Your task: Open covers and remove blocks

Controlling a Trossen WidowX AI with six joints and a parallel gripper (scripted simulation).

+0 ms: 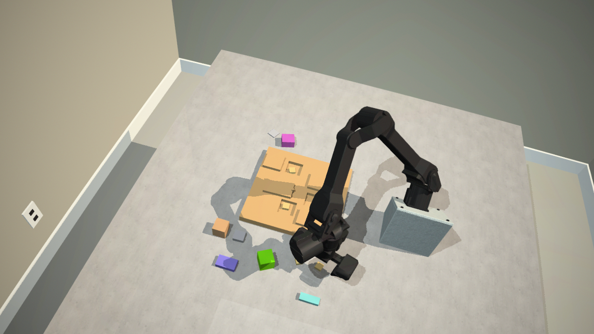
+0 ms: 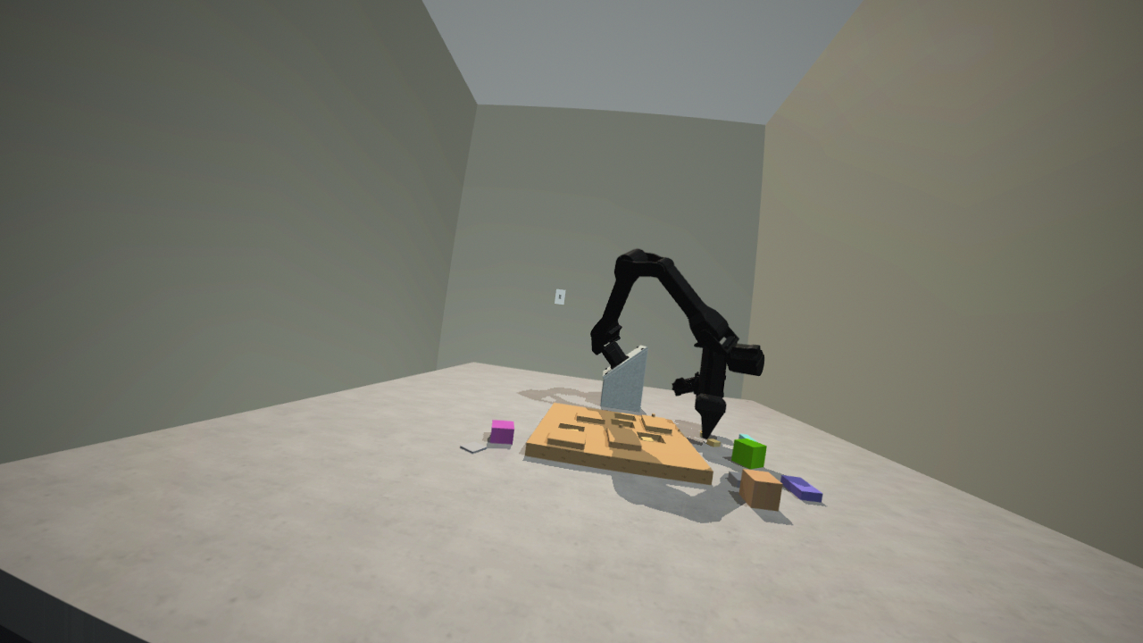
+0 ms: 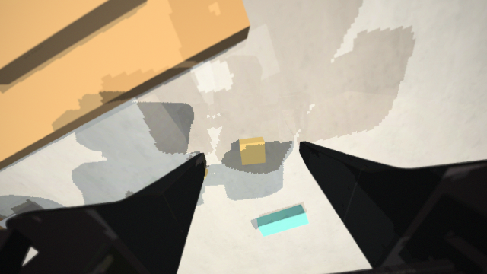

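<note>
Right now my gripper tip is 10 mm short of the cyan block and 100 mm to the right of it. Also, from my gripper tip: grey block (250 mm ahead, 30 mm to the right); purple block (250 mm ahead, 60 mm to the left); green block (150 mm ahead, 30 mm to the left, 10 mm above).
</note>
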